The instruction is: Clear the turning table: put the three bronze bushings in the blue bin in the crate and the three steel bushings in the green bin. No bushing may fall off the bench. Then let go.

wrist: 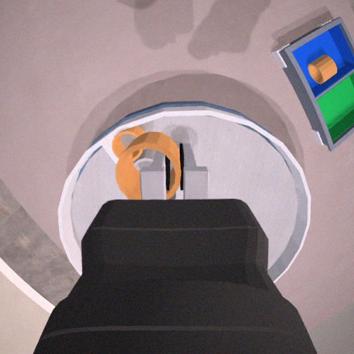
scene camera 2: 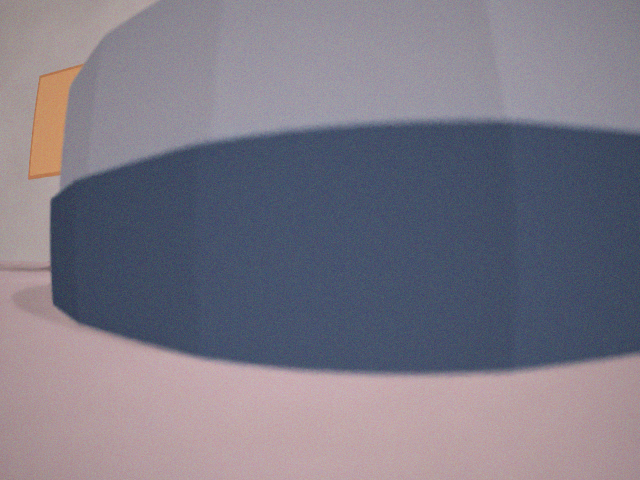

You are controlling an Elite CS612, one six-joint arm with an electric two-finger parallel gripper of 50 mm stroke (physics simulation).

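The turning table [wrist: 250,160] [scene camera 2: 330,248] shows as a pale disc with a raised white rim in the wrist view and as a large blue and grey curved side in the scene view. My gripper [wrist: 174,157] is shut on the wall of a bronze bushing [wrist: 126,176], with one finger inside its ring. A second bronze bushing [wrist: 118,145] is on the disc behind it, at the upper left. A pale grey rim, apparently of a steel bushing [wrist: 145,162], shows through the held ring. A third bronze bushing [wrist: 327,69] lies in the blue bin [wrist: 325,44]. The green bin [wrist: 337,104] is beside it.
The grey crate [wrist: 308,100] with both bins stands at the upper right in the wrist view, apart from the turning table. A thin white divider crosses the disc at the left, near the bronze bushings. An orange panel [scene camera 2: 49,124] is on the wall at the left in the scene view.
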